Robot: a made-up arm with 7 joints. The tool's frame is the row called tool.
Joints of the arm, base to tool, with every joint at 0 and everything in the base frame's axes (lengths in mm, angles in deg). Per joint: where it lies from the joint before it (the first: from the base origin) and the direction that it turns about. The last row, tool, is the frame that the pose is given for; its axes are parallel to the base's.
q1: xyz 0 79.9 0 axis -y
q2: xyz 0 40.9 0 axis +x
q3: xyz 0 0 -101.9 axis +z
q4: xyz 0 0 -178 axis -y
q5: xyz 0 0 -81.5 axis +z
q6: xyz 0 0 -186.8 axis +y
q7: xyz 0 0 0 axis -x
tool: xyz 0 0 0
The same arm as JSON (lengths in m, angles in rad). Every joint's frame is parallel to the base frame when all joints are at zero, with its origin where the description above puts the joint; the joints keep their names.
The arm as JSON. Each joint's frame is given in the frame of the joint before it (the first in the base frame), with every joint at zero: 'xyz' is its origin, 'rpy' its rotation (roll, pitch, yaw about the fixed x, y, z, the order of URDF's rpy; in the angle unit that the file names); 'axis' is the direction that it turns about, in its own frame. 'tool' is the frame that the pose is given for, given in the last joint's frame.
{
  "units": {
    "length": "m",
    "angle": "rad"
  },
  "joints": [
    {
      "name": "q1",
      "type": "revolute",
      "origin": {
        "xyz": [
          0.0,
          0.0799,
          0.0
        ],
        "rpy": [
          0.0,
          0.0,
          0.0
        ]
      },
      "axis": "-y"
    },
    {
      "name": "q2",
      "type": "revolute",
      "origin": {
        "xyz": [
          0.0,
          0.0409,
          0.0
        ],
        "rpy": [
          0.0,
          0.0,
          0.0
        ]
      },
      "axis": "+x"
    },
    {
      "name": "q3",
      "type": "revolute",
      "origin": {
        "xyz": [
          0.0,
          0.0,
          -0.1019
        ],
        "rpy": [
          0.0,
          0.0,
          0.0
        ]
      },
      "axis": "+z"
    },
    {
      "name": "q4",
      "type": "revolute",
      "origin": {
        "xyz": [
          0.0,
          0.0,
          -0.178
        ],
        "rpy": [
          0.0,
          0.0,
          0.0
        ]
      },
      "axis": "-y"
    },
    {
      "name": "q5",
      "type": "revolute",
      "origin": {
        "xyz": [
          0.0,
          0.0,
          -0.0815
        ],
        "rpy": [
          0.0,
          0.0,
          0.0
        ]
      },
      "axis": "+z"
    },
    {
      "name": "q6",
      "type": "revolute",
      "origin": {
        "xyz": [
          0.0,
          0.0,
          -0.1868
        ],
        "rpy": [
          0.0,
          0.0,
          0.0
        ]
      },
      "axis": "+y"
    },
    {
      "name": "q7",
      "type": "revolute",
      "origin": {
        "xyz": [
          0.0,
          0.0,
          0.0
        ],
        "rpy": [
          0.0,
          0.0,
          0.0
        ]
      },
      "axis": "-x"
    }
  ],
  "tool": {
    "origin": {
      "xyz": [
        0.0,
        0.0,
        0.0
      ],
      "rpy": [
        0.0,
        0.0,
        0.0
      ]
    }
  }
}

